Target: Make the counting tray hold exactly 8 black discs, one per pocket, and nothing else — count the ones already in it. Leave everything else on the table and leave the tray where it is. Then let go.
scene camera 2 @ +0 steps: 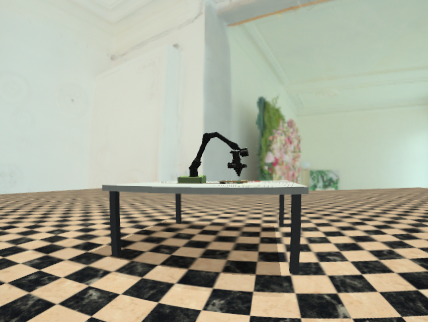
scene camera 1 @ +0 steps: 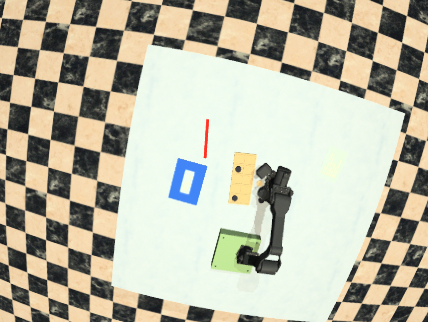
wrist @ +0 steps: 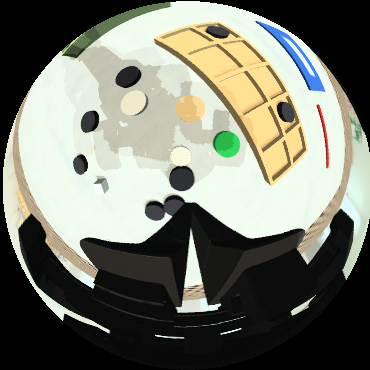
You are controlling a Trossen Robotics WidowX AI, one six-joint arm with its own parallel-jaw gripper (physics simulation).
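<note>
The tan counting tray (scene camera 1: pixel 242 183) (wrist: pixel 235 85) has two rows of pockets. One black disc (scene camera 1: pixel 234 198) (wrist: pixel 218 31) lies in a pocket near one end, another black disc (scene camera 1: pixel 238 169) (wrist: pixel 286 111) in a pocket towards the other end. Several loose black discs lie beside the tray: one (wrist: pixel 128 76) towards the green base, two (wrist: pixel 89 121) (wrist: pixel 80 164) farther left in the wrist view, one (wrist: pixel 181 178) against a small white disc, and two (wrist: pixel 174 205) (wrist: pixel 155 210) close together by the fingertips. My gripper (wrist: pixel 189 207) (scene camera 2: pixel 238 175) is shut and empty, above the table.
A green disc (wrist: pixel 226 144), an orange disc (wrist: pixel 190 108), a cream disc (wrist: pixel 134 102), the small white disc (wrist: pixel 180 156) and a grey cube (wrist: pixel 101 185) lie near the black ones. A blue frame (scene camera 1: pixel 200 180) (wrist: pixel 316 84) and red stick (scene camera 1: pixel 206 138) (wrist: pixel 325 137) lie across the tray.
</note>
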